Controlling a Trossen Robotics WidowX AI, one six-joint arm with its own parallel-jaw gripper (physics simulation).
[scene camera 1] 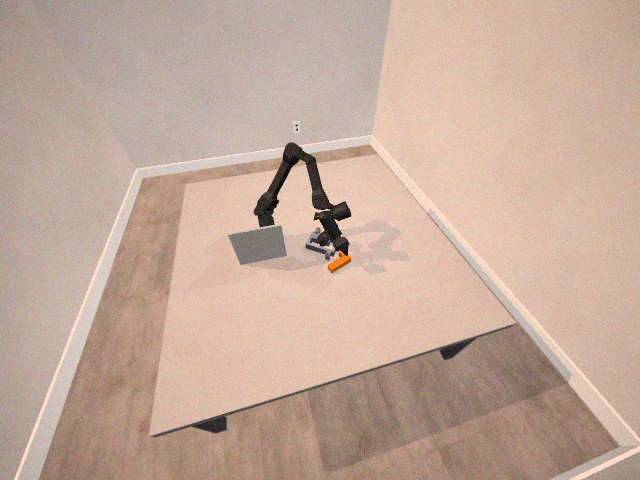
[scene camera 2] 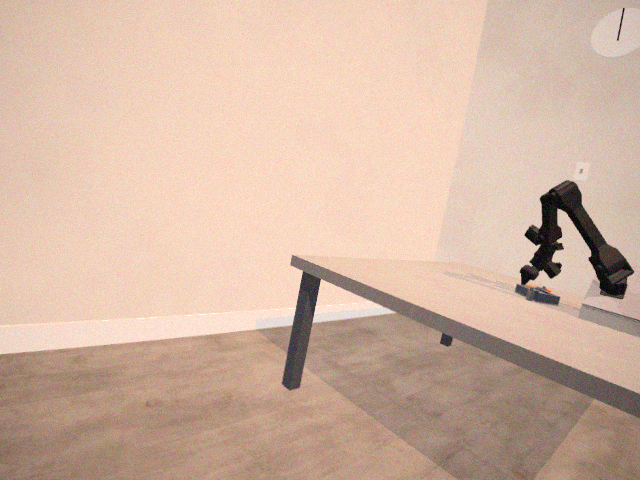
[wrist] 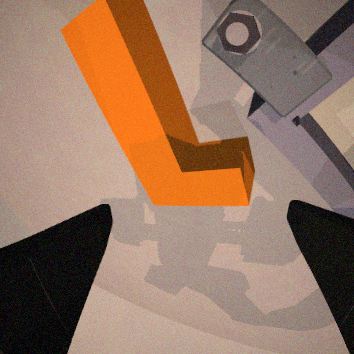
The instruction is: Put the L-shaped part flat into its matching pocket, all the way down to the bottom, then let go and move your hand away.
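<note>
The orange L-shaped part lies on the table beside the blue-grey fixture, outside it. In scene camera 2 a little orange shows behind the fixture. In the wrist view the part's long leg runs to the upper left and its short leg points right. My gripper is open and empty. In the wrist view its fingertips stand wide apart, left and right of the short leg and slightly below it. The arm hides part of the fixture in scene camera 1, and I cannot make out the matching pocket.
A grey block with a hex nut stands at the fixture's edge, at the upper right of the wrist view. A tilted grey panel stands near the arm's base. The table extends well beyond the part towards its front edge.
</note>
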